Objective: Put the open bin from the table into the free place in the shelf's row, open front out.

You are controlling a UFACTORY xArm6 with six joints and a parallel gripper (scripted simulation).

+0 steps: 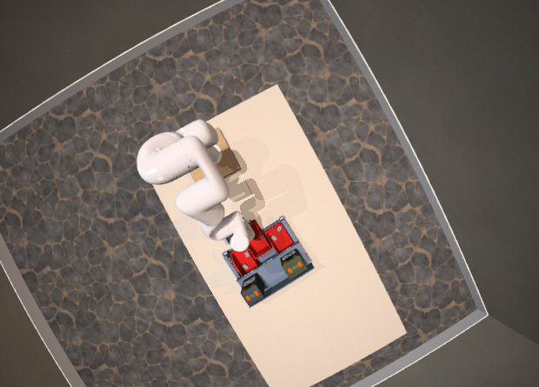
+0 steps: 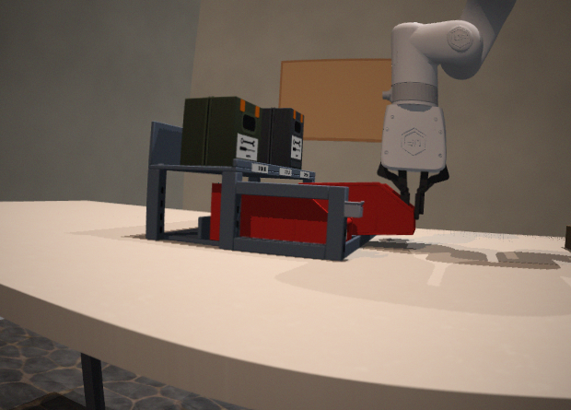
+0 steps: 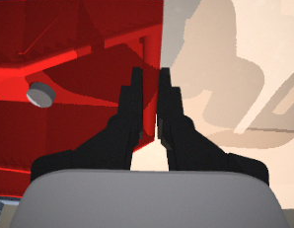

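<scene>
Right now the shelf is 20 cm ahead of my hand, 3 cm to the right of it and 6 cm below it. From my hand the other things lie so: black box (24 cm ahead, 15 cm to the right, 10 cm above); green box (28 cm ahead, 7 cm to the left, 9 cm above).
</scene>
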